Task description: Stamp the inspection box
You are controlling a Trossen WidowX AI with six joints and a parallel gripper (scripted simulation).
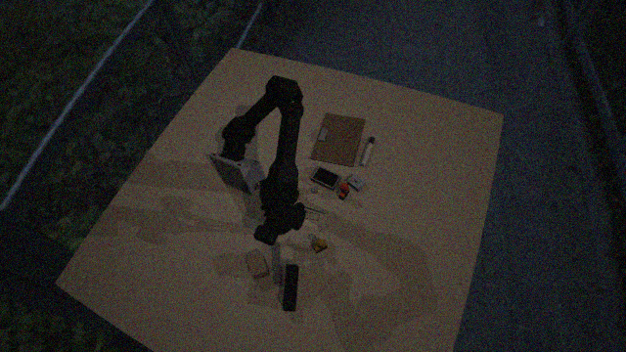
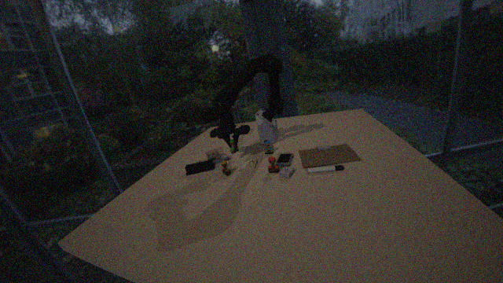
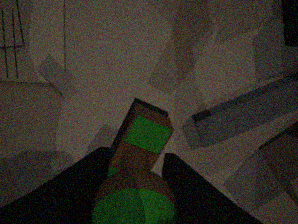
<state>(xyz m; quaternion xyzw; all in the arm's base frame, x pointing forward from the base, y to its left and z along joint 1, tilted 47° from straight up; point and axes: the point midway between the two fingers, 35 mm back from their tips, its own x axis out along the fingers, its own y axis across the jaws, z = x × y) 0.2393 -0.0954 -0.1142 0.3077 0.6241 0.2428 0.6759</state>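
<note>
My gripper tip is 6 cm short of the dark ink pad, 24 cm to the right of it and 6 cm above it. Also, from my gripper tip: pale card (7 cm ahead, 8 cm to the left, 7 cm below); then grey bar (2 cm ahead, 10 cm to the right, 6 cm below); then green pass stamp (right at my gripper tip).
</note>
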